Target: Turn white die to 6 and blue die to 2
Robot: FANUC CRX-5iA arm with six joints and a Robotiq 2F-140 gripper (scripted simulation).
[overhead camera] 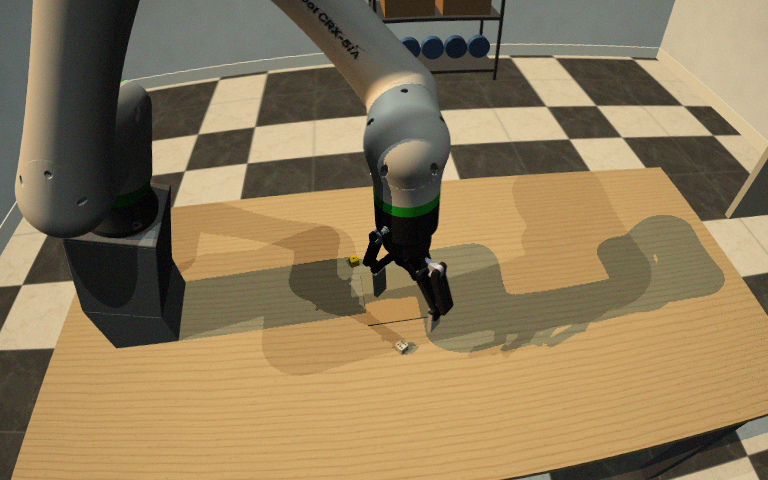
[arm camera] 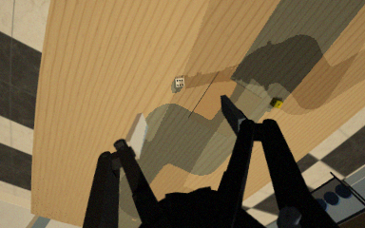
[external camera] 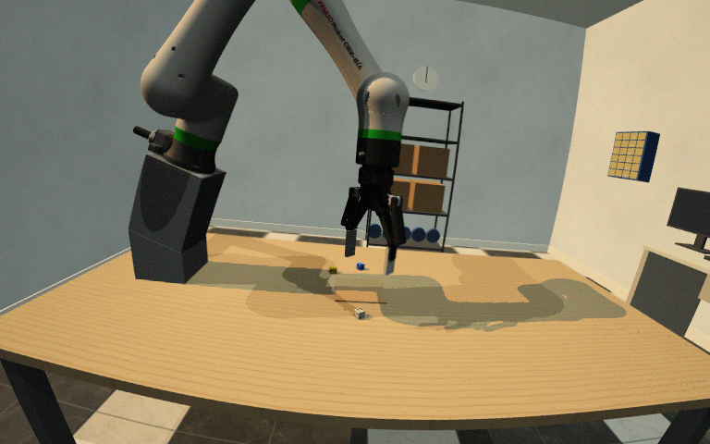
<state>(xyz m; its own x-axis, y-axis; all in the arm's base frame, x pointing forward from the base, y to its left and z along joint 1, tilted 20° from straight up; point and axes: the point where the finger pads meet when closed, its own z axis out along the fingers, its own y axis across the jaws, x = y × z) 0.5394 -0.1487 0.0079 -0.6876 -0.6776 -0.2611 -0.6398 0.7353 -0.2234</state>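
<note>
The white die lies 1 cm behind my hand, 1 cm to the right of it and 15 cm below it. Also, from my hand: blue die 29 cm to the left, 15 cm below; tan mat 13 cm to the left, 15 cm below; yellow die 9 cm behind, 24 cm to the left, 15 cm below.
</note>
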